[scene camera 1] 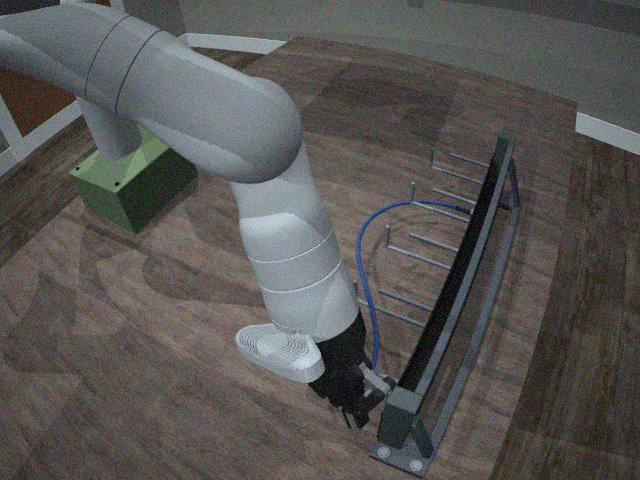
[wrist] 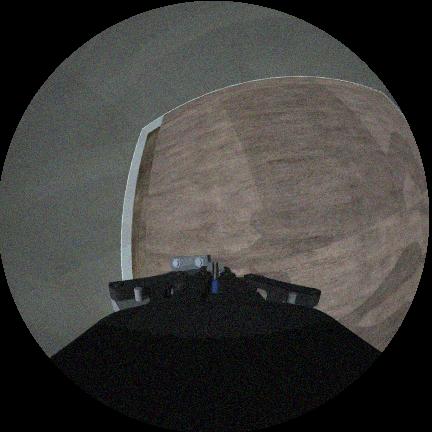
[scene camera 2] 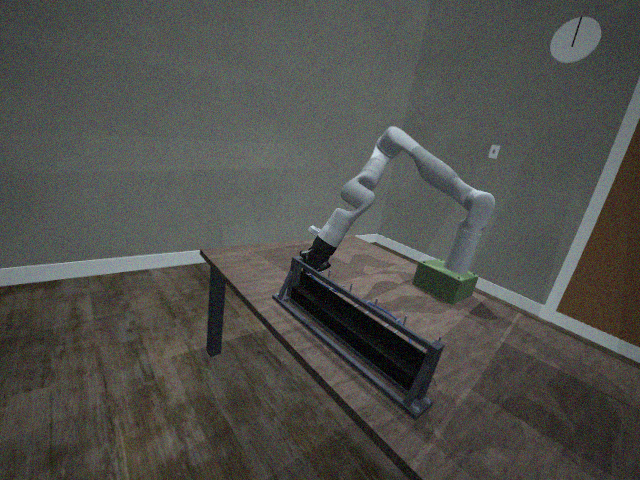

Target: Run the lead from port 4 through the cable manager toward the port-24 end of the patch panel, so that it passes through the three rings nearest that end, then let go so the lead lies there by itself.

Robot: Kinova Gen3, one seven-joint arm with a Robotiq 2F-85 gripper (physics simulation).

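The patch panel stands on the table, its near end close to my gripper. The blue lead leaves the panel near its far end. It bows past the second ring's post, runs outside the third ring and crosses the fourth ring's rod just inside its post; its height there is unclear. My gripper is shut on the lead, beside the panel's near end; blue shows between the fingertips in the wrist view. The ring nearest that end is hidden behind the gripper.
The farthest ring stands beyond the lead. The panel's near foot, with two bolts, lies beside and below the gripper. The green arm base is on the table away from the panel. The table edge runs behind the panel.
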